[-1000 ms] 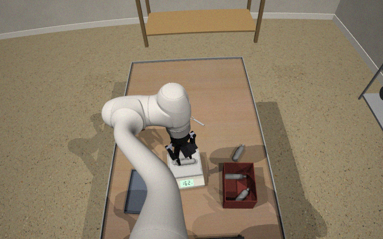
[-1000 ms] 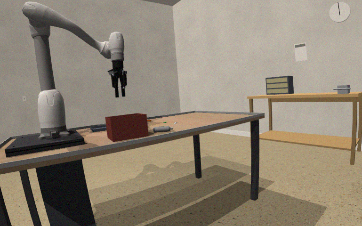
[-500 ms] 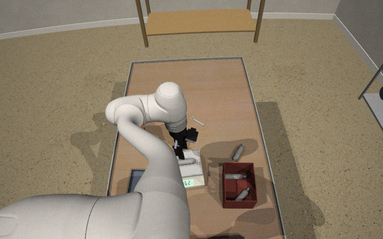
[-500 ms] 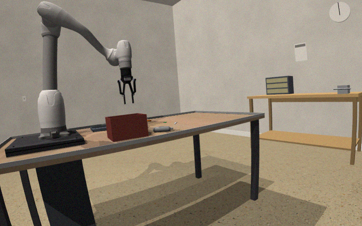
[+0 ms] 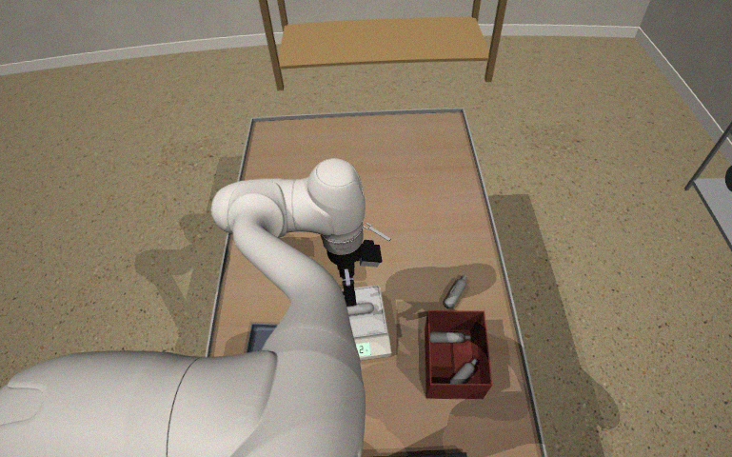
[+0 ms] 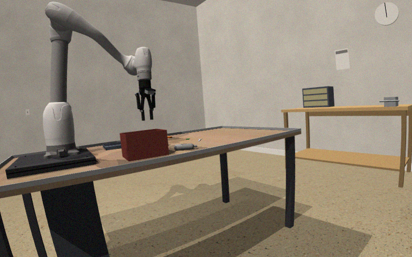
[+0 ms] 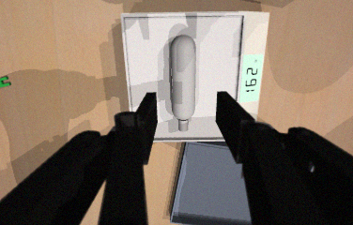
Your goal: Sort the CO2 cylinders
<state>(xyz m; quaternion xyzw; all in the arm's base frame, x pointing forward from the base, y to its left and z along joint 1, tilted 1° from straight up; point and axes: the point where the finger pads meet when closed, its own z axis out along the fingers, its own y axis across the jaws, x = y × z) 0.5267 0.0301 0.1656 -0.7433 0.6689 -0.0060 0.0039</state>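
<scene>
The dark tray lies 13 cm behind my hand, 21 cm to the left of it and 19 cm below it. Round my hand: small green piece 30 cm ahead, 4 cm to the left, 19 cm below; then white scale 1 cm behind, 16 cm below; then red scrap bin 14 cm behind, 27 cm to the right, 16 cm below.
</scene>
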